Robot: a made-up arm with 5 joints.
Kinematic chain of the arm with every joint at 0, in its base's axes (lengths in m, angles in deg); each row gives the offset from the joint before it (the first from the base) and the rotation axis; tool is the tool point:
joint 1: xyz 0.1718 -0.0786 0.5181 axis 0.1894 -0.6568 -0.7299
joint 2: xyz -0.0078 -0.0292 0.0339 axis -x
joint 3: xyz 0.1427 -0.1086 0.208 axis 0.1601 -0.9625 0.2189
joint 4: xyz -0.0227 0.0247 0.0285 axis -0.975 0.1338 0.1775
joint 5: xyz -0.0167 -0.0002 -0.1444 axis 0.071 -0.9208 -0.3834
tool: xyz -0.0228 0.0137 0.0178
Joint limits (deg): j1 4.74..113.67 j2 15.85..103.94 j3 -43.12..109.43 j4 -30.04..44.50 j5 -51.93..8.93
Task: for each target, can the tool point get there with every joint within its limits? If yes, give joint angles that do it. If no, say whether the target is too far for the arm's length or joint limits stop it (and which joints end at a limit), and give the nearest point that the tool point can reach.
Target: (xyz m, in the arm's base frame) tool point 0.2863 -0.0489 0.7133
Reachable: yes | joints 17.42 83.67 37.98 26.33 -41.63
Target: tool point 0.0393 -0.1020 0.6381
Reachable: yes | joints 88.72 26.17 -5.28 -14.19 -14.02
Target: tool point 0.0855 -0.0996 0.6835
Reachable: yes | joints 55.79 28.22 -28.17 -9.46 2.37
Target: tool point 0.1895 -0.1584 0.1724
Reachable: no: joint limits stop it (at a limit: joint 1, joint 2, joint 4, joint 5) | nearest point 0.2535 0.0191 0.5291 | short by 0.404 m
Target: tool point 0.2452 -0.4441 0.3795
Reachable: no: joint limits stop it (at a limit: joint 2, joint 5) | nearest point 0.1796 -0.2621 0.6912 | short by 0.367 m
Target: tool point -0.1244 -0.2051 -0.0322
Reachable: no: too far | nearest point -0.0918 -0.0996 0.4909 | short by 0.535 m
